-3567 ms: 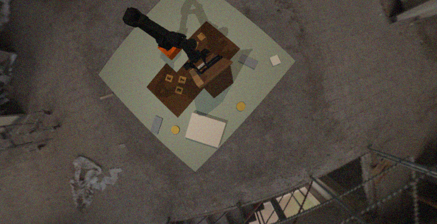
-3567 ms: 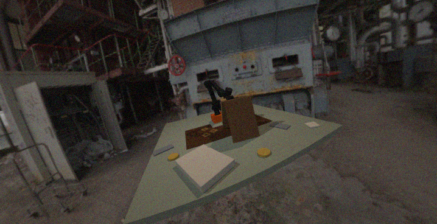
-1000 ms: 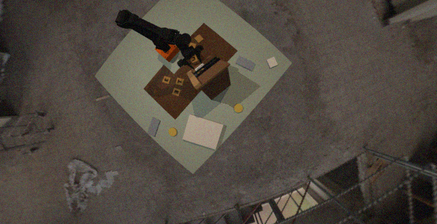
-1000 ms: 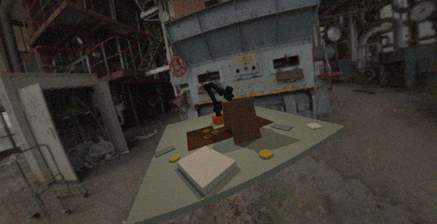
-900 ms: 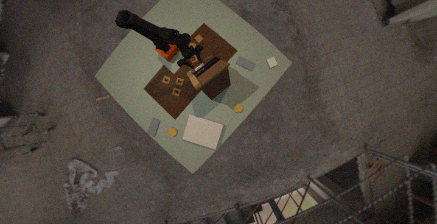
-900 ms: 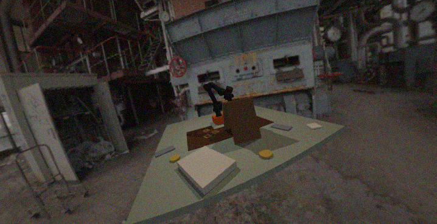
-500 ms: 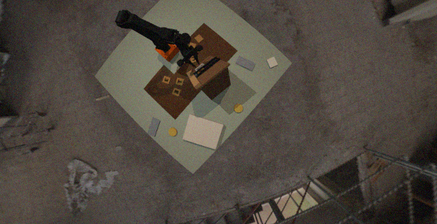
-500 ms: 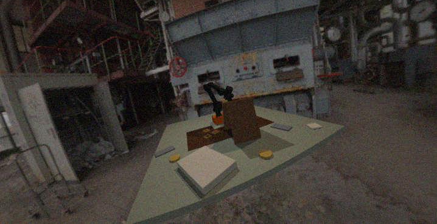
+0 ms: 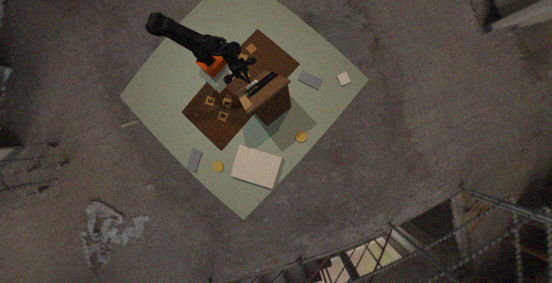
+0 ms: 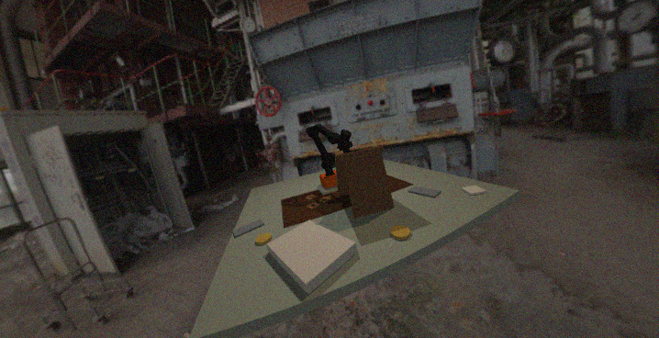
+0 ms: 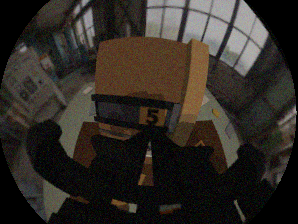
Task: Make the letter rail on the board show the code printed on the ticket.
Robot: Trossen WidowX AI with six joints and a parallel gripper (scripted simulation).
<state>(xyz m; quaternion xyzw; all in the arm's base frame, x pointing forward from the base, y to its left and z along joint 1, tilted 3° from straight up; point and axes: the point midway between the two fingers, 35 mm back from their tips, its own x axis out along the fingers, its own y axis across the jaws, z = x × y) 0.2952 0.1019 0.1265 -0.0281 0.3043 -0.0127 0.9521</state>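
My gripper tip is 2 cm past the white ticket, 1 cm to the right of it and 11 cm above it. The rest, counted from my gripper tip: tan tile: 25 cm behind, 17 cm to the left, 18 cm below; then white slab: 38 cm ahead, 29 cm to the right, 16 cm below; then brown mat: 12 cm behind, 6 cm to the right, 18 cm below.
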